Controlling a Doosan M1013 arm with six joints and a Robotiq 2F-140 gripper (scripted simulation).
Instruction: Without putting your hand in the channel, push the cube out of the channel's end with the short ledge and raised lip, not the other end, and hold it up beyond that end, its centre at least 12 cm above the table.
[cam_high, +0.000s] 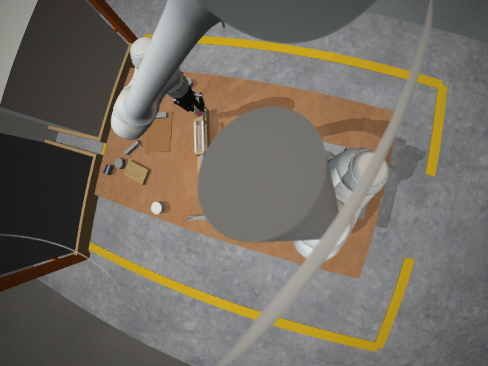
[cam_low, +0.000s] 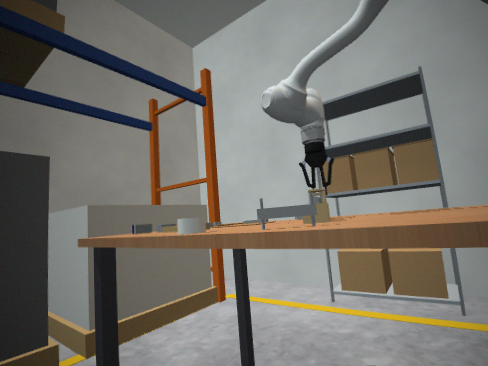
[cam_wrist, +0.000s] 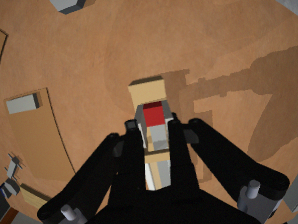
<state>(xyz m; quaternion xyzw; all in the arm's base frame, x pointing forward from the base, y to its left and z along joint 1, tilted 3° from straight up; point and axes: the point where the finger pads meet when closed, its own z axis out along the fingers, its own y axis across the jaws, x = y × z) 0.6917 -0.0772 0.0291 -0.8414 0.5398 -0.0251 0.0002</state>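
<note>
Right now my hand is 50 mm past the channel, 120 mm to the right of it and 30 mm above it. The rest, counted from my hand: flat tan block 280 mm ahead, 410 mm to the left, 70 mm below; grey hexagonal block 180 mm ahead, 160 mm to the right, 70 mm below; red cube 30 mm below.
</note>
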